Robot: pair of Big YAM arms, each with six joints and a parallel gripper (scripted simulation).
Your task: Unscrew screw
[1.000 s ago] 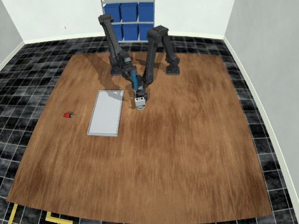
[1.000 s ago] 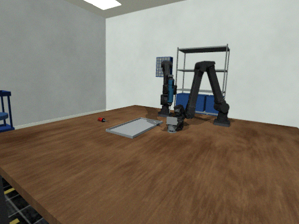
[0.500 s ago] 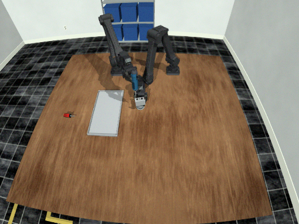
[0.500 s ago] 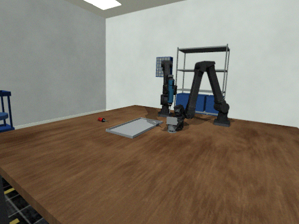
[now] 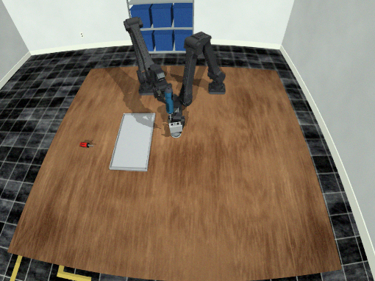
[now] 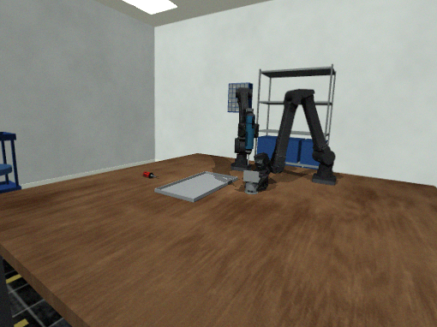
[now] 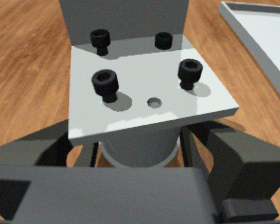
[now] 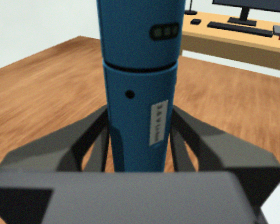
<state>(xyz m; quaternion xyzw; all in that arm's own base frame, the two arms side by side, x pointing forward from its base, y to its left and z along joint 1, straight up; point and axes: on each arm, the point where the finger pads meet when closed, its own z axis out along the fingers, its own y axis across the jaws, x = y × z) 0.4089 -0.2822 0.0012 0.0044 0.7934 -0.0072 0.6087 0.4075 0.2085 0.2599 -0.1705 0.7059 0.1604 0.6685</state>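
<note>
Right now my left hand is 5 cm below the grey bracket. From my left hand the other things lie so: screw 2 cm behind, 1 cm to the left, 5 cm above; flat grey tray 5 cm ahead, 26 cm to the right, 2 cm below; small red-handled tool 9 cm ahead, 56 cm to the right, 1 cm below.
</note>
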